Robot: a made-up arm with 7 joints. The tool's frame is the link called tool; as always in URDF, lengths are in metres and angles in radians. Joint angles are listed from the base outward.
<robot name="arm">
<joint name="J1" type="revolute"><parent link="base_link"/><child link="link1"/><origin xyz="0.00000 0.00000 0.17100" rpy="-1.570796 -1.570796 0.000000"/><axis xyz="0 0 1"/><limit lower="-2.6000" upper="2.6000"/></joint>
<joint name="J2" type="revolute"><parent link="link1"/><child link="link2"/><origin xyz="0.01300 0.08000 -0.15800" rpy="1.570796 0.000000 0.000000"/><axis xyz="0 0 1"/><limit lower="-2.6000" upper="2.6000"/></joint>
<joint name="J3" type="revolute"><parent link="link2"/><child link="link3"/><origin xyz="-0.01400 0.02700 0.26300" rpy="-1.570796 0.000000 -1.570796"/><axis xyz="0 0 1"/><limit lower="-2.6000" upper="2.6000"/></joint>
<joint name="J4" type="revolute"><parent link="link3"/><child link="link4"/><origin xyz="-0.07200 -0.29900 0.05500" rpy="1.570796 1.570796 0.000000"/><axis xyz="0 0 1"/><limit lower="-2.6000" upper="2.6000"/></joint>
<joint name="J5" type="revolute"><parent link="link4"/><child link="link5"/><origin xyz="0.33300 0.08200 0.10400" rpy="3.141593 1.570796 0.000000"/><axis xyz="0 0 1"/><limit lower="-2.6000" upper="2.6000"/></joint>
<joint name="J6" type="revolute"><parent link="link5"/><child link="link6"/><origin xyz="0.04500 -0.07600 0.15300" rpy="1.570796 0.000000 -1.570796"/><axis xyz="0 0 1"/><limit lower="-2.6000" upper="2.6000"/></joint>
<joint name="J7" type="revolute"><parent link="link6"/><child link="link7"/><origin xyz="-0.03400 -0.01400 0.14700" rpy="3.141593 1.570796 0.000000"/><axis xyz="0 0 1"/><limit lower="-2.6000" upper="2.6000"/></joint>
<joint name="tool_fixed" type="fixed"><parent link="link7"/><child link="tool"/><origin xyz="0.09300 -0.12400 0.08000" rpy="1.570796 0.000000 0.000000"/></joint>
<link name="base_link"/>
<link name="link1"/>
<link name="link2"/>
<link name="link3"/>
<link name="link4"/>
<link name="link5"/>
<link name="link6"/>
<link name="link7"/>
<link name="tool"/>
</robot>
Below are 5 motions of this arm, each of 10 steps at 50 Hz.
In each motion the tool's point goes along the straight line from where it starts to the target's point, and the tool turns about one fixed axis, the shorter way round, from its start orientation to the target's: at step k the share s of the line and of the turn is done. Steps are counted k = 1, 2, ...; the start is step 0. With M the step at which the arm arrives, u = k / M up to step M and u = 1 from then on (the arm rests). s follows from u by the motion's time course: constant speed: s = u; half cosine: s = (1 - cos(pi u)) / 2; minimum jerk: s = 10 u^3 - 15 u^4 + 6 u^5.
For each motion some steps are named. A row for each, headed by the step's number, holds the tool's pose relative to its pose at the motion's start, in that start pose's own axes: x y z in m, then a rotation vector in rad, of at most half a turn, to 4 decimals.
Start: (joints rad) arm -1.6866 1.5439 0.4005 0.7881 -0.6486 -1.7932 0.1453
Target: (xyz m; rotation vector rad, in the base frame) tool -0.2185 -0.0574 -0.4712 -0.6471 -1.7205 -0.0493
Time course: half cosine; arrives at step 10
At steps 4, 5, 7, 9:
4: -0.0107 -0.0015 -0.0198 0.0171 -0.0156 0.0020
5: -0.0155 -0.0021 -0.0287 0.0248 -0.0226 0.0029
7: -0.0246 -0.0034 -0.0455 0.0393 -0.0359 0.0046
9: -0.0302 -0.0042 -0.0559 0.0483 -0.0442 0.0057

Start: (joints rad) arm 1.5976 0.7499 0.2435 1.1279 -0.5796 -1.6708 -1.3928
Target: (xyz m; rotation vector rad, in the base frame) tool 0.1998 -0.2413 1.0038 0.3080 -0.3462 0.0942
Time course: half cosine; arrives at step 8
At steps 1, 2, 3, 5, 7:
1: -0.0019 -0.0006 0.0010 0.0000 -0.0052 -0.0018
2: -0.0073 -0.0024 0.0040 0.0001 -0.0201 -0.0069
3: -0.0153 -0.0050 0.0084 0.0002 -0.0423 -0.0145
5: -0.0343 -0.0111 0.0189 0.0005 -0.0948 -0.0325
7: -0.0477 -0.0155 0.0263 0.0006 -0.1319 -0.0452

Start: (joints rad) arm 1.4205 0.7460 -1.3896 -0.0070 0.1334 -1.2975 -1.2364
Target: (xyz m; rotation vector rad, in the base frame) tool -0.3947 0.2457 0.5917 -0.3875 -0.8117 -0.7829
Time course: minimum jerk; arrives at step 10
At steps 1, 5, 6, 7, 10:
1: 0.0002 0.0002 -0.0001 0.0001 0.0013 -0.0013
5: 0.0120 0.0102 -0.0081 0.0032 0.0778 -0.0777
6: 0.0163 0.0139 -0.0110 0.0043 0.1062 -0.1060
7: 0.0200 0.0171 -0.0135 0.0053 0.1303 -0.1300
10: 0.0239 0.0204 -0.0162 0.0063 0.1556 -0.1554

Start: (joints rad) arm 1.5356 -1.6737 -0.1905 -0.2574 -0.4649 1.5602 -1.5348
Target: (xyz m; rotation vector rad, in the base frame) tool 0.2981 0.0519 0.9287 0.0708 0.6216 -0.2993
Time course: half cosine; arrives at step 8
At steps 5, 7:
5: -0.0149 -0.0007 -0.0043 -0.0164 -0.0216 0.0431
7: -0.0207 -0.0010 -0.0059 -0.0229 -0.0301 0.0599

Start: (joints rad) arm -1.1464 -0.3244 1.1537 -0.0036 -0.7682 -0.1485 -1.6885
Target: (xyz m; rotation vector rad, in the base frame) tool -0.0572 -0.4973 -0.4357 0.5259 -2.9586 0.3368
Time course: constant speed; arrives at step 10
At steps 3, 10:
3: -0.0106 0.0051 0.0017 -0.0046 -0.0377 0.0665
10: -0.0354 0.0171 0.0058 -0.0154 -0.1256 0.2216

